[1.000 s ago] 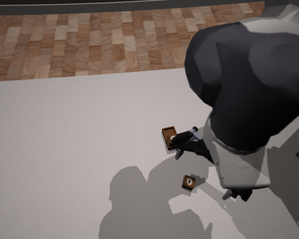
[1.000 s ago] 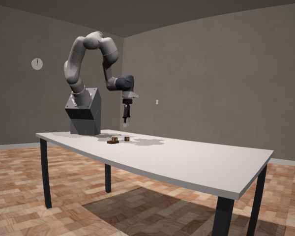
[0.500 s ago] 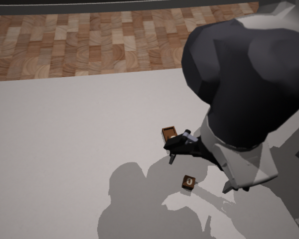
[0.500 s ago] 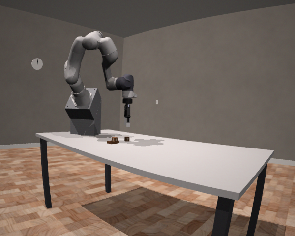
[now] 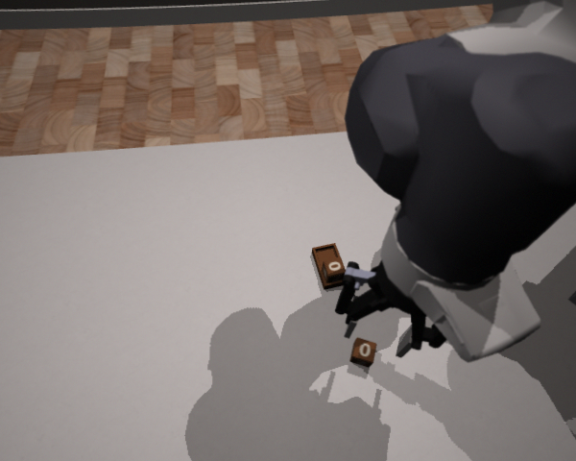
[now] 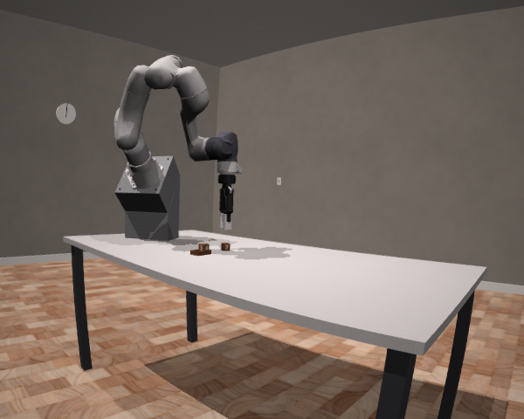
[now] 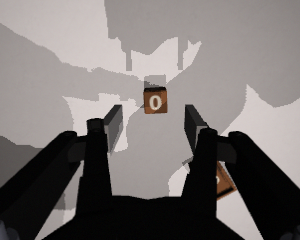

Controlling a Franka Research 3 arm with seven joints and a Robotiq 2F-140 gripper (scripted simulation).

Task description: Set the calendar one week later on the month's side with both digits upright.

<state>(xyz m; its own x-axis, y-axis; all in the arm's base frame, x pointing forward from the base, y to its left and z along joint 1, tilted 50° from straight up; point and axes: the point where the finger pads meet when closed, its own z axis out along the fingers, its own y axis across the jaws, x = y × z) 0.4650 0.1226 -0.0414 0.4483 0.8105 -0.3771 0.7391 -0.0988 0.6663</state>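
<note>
Right now the cube is 11 cm below my hand.
</note>
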